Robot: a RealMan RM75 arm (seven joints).
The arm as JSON. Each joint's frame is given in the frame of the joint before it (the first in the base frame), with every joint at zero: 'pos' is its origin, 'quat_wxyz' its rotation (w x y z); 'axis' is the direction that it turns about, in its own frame. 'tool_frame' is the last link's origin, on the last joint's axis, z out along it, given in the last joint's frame.
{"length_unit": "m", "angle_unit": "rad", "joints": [
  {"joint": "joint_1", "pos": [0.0, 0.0, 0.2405], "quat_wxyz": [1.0, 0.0, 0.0, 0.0], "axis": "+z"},
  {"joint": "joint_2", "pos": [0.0, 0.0, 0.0], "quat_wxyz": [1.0, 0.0, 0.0, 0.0], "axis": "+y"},
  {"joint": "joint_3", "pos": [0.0, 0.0, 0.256], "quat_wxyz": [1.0, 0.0, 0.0, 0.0], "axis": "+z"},
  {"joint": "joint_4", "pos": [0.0, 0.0, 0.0], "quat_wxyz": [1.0, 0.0, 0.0, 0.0], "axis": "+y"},
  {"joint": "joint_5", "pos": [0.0, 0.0, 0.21], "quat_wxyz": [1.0, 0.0, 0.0, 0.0], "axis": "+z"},
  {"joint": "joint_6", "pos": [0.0, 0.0, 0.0], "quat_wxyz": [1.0, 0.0, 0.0, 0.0], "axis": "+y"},
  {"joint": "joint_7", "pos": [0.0, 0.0, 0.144], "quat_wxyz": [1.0, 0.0, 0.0, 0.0], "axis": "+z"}
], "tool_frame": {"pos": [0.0, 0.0, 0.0], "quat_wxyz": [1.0, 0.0, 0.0, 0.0]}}
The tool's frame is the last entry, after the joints.
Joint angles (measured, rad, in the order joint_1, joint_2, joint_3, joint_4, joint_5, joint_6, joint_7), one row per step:
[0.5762, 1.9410, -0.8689, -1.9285, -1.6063, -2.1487, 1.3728]
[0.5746, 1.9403, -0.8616, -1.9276, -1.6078, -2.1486, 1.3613]
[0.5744, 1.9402, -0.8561, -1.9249, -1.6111, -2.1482, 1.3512]
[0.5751, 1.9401, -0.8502, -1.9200, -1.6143, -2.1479, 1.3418]
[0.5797, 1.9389, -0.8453, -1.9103, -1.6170, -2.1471, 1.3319]
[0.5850, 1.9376, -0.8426, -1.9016, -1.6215, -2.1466, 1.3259]
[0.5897, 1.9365, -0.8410, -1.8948, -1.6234, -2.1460, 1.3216]
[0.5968, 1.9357, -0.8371, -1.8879, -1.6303, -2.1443, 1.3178]
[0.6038, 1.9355, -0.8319, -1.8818, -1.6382, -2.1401, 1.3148]
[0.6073, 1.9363, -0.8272, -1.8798, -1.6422, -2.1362, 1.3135]
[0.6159, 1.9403, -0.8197, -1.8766, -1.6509, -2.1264, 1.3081]
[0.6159, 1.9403, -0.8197, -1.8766, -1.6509, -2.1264, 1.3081]
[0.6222, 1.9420, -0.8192, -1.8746, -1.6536, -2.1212, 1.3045]
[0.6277, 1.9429, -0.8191, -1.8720, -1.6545, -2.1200, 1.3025]
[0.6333, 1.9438, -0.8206, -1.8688, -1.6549, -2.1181, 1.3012]
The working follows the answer.
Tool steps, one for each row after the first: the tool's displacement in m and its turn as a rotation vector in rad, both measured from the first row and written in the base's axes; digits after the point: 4 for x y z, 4 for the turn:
[0.0010, 0.0005, 0.0013, 0.0087, 0.0021, 0.0053]
[0.0018, 0.0013, 0.0021, 0.0155, 0.0037, 0.0087]
[0.0026, 0.0023, 0.0030, 0.0210, 0.0064, 0.0107]
[0.0027, 0.0041, 0.0038, 0.0237, 0.0103, 0.0144]
[0.0027, 0.0059, 0.0042, 0.0251, 0.0116, 0.0153]
[0.0024, 0.0073, 0.0046, 0.0252, 0.0134, 0.0174]
[0.0018, 0.0094, 0.0052, 0.0297, 0.0146, 0.0170]
[0.0011, 0.0117, 0.0060, 0.0374, 0.0180, 0.0149]
[0.0005, 0.0130, 0.0066, 0.0442, 0.0223, 0.0133]
[-0.0016, 0.0158, 0.0071, 0.0578, 0.0324, 0.0150]
[-0.0016, 0.0158, 0.0071, 0.0578, 0.0324, 0.0150]
[-0.0034, 0.0171, 0.0070, 0.0616, 0.0368, 0.0207]
[-0.0048, 0.0178, 0.0068, 0.0612, 0.0389, 0.0255]
[-0.0063, 0.0186, 0.0063, 0.0593, 0.0413, 0.0302]

Tool pose at each row, in the base's axes (x y z in m, rotation vector in rad; rounded; the steps above come from the unrounded poses):
[0.0696, 0.2514, 0.1522, -2.6099, -1.4471, 0.2336]
[0.0706, 0.2519, 0.1535, -2.5985, -1.4512, 0.2300]
[0.0713, 0.2527, 0.1543, -2.5901, -1.4535, 0.2273]
[0.0721, 0.2538, 0.1552, -2.5831, -1.4539, 0.2266]
[0.0723, 0.2556, 0.1560, -2.5766, -1.4568, 0.2298]
[0.0723, 0.2574, 0.1565, -2.5743, -1.4572, 0.2305]
[0.0719, 0.2587, 0.1568, -2.5720, -1.4594, 0.2329]
[0.0714, 0.2608, 0.1574, -2.5681, -1.4573, 0.2309]
[0.0706, 0.2631, 0.1582, -2.5619, -1.4513, 0.2289]
[0.0700, 0.2644, 0.1588, -2.5554, -1.4460, 0.2289]
[0.0680, 0.2672, 0.1594, -2.5387, -1.4414, 0.2313]
[0.0680, 0.2672, 0.1594, -2.5387, -1.4414, 0.2313]
[0.0661, 0.2685, 0.1592, -2.5298, -1.4464, 0.2344]
[0.0648, 0.2692, 0.1590, -2.5259, -1.4521, 0.2379]
[0.0633, 0.2700, 0.1585, -2.5231, -1.4578, 0.2427]

